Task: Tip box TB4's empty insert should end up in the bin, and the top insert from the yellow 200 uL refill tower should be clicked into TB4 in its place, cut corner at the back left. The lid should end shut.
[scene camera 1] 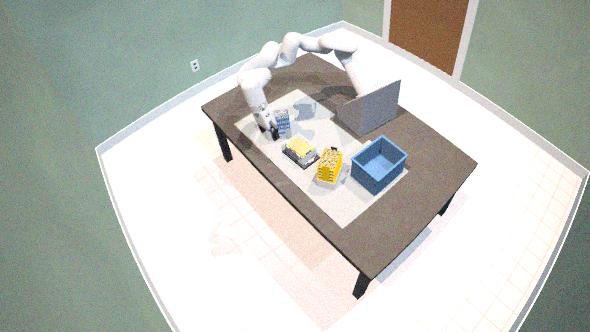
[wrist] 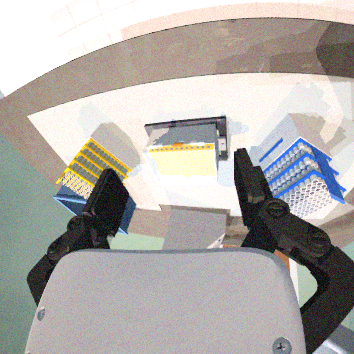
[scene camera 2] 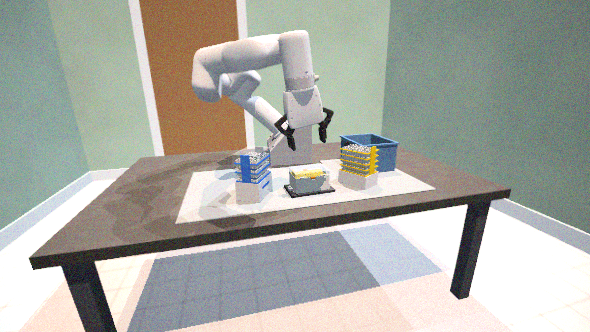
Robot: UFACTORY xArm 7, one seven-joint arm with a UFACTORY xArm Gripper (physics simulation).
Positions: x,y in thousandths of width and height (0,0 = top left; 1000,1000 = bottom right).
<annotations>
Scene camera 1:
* tip box TB4: 508,450
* blue bin: 642,495
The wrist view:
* my gripper: 490,490
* tip box TB4: 527,428
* blue bin: 210,572
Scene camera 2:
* my gripper: 523,438
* tip box TB4: 518,544
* blue bin: 657,447
</annotations>
